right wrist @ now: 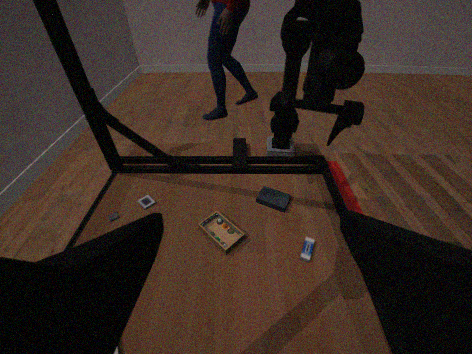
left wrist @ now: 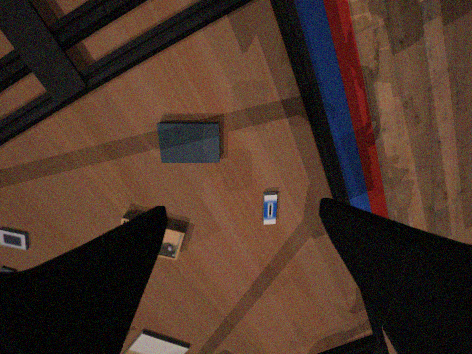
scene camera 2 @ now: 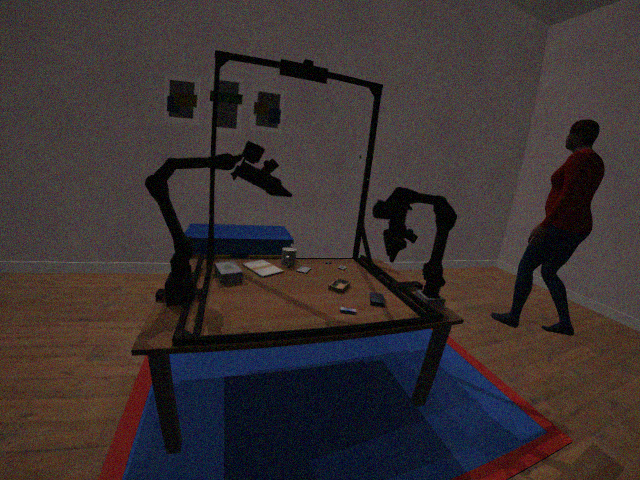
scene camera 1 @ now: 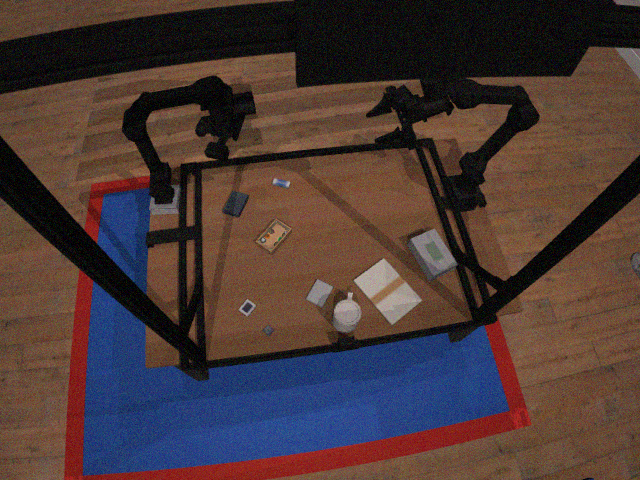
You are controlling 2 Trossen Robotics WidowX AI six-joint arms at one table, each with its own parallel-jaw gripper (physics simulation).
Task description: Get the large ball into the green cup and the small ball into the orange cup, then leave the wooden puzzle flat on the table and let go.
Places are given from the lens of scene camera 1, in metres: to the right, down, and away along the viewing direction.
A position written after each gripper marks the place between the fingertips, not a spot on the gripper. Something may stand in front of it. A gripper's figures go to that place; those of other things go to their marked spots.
left gripper (scene camera 1: 230, 150): -0.28, -0.28, 1.26
right gripper (scene camera 1: 370, 128): 0.13, -0.29, 1.05
